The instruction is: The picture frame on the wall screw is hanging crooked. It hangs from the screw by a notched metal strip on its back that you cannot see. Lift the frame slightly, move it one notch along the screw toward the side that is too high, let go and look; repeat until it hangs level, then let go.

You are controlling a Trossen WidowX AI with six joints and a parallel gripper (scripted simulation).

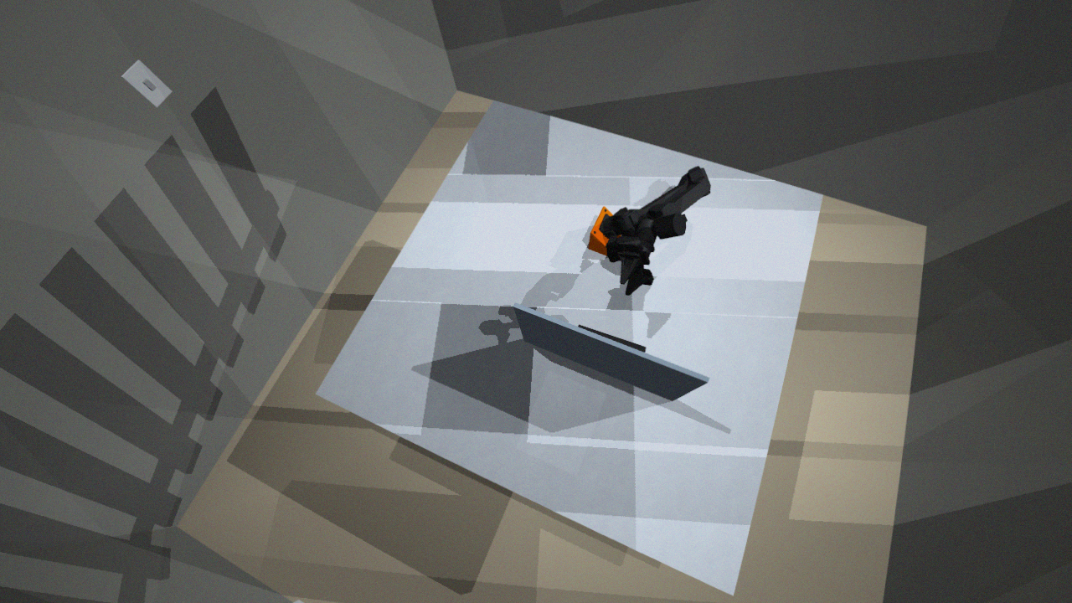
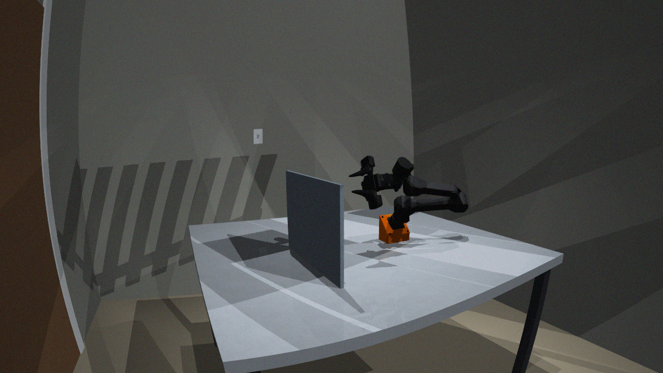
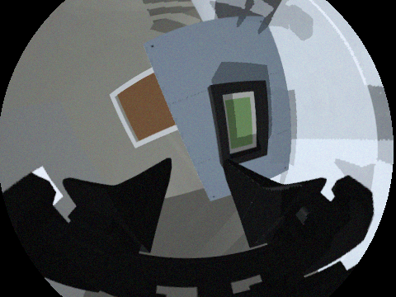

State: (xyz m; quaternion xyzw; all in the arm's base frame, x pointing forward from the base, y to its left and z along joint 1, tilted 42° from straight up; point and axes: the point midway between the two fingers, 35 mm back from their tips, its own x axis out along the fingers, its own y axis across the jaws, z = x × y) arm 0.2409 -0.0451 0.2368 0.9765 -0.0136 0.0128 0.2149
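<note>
Right now the picture frame is 140 mm ahead of my gripper tip, 20 mm to the left of it and 110 mm below it. From my gripper tip the other things lie so: grey wall panel 150 mm ahead, 10 mm to the left, 120 mm below.
</note>
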